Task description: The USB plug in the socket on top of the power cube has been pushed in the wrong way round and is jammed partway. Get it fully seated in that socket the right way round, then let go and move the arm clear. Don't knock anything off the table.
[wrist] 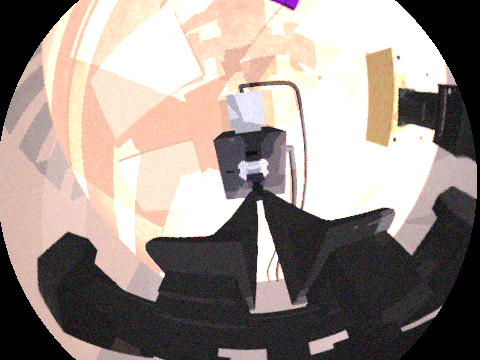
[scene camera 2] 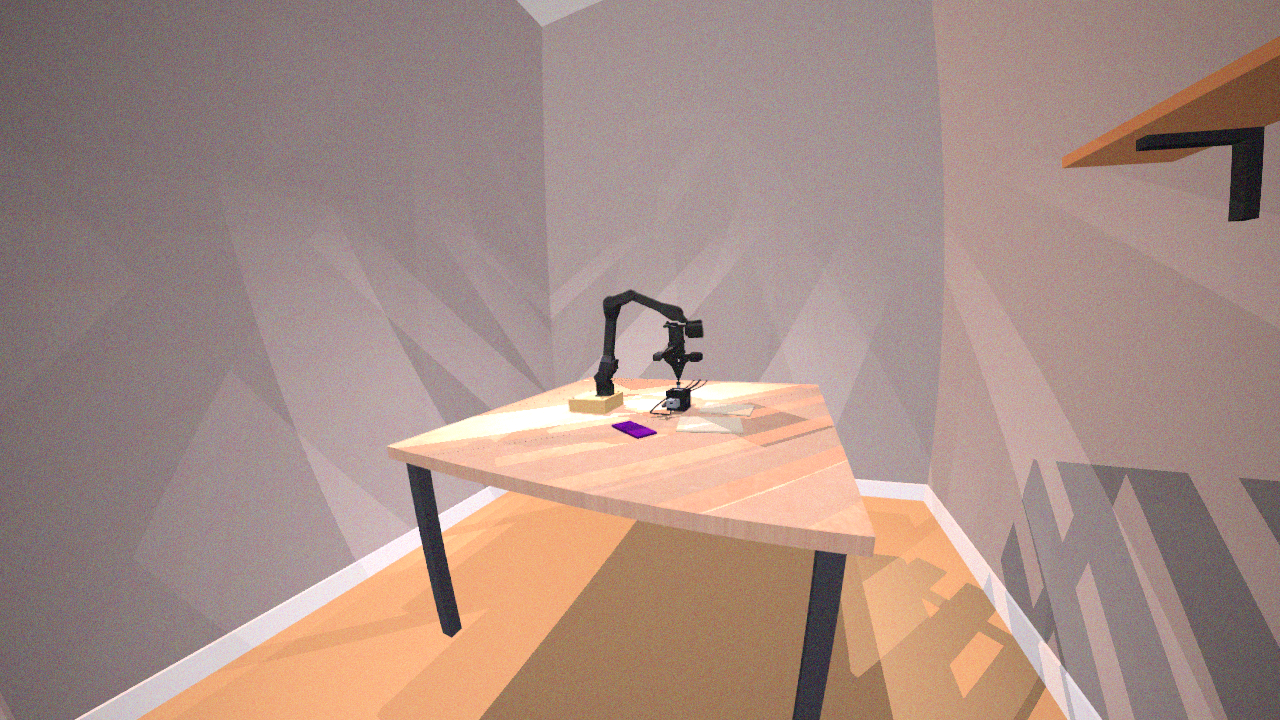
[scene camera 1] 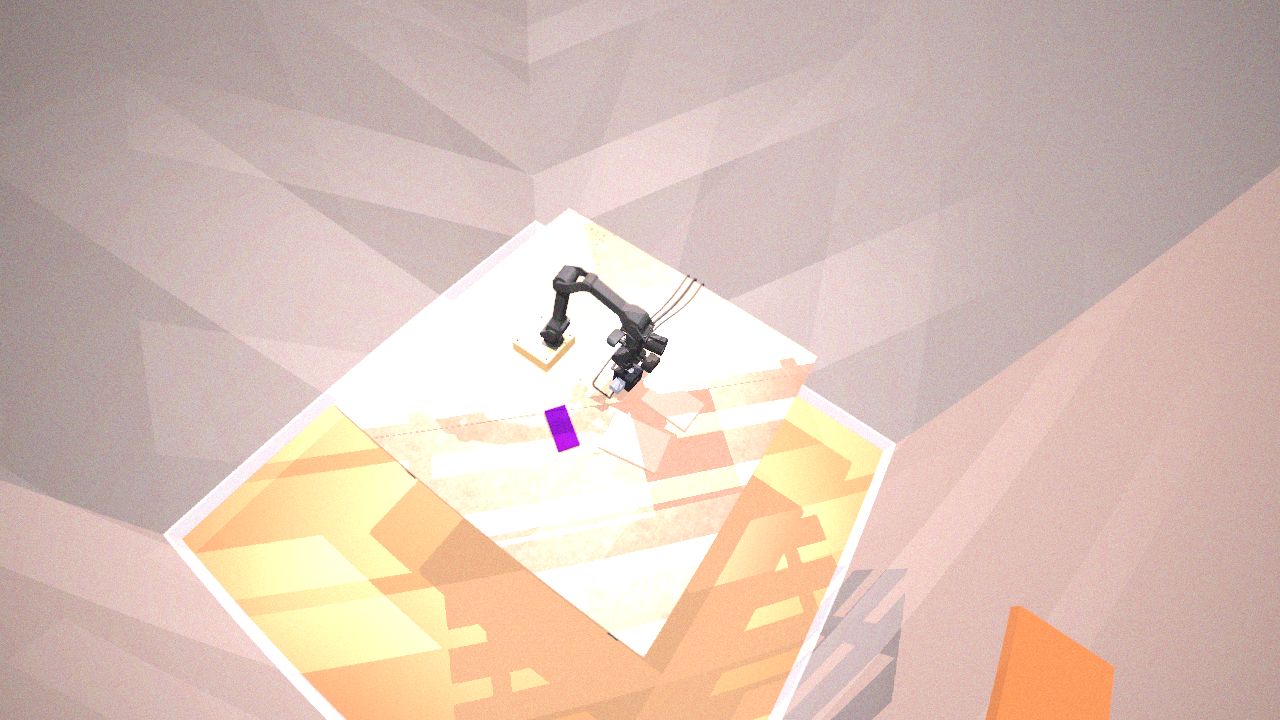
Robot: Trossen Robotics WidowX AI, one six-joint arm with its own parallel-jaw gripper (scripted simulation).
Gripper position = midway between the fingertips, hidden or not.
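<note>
There is a dark power cube (wrist: 270,144) here, and a flat purple slab (scene camera 1: 558,419) as well. My own gripper (scene camera 1: 631,361) is visible to me too. I also find the gripper (wrist: 258,195) in the wrist view, and scene camera 2 gives me that same gripper (scene camera 2: 678,378) again.
</note>
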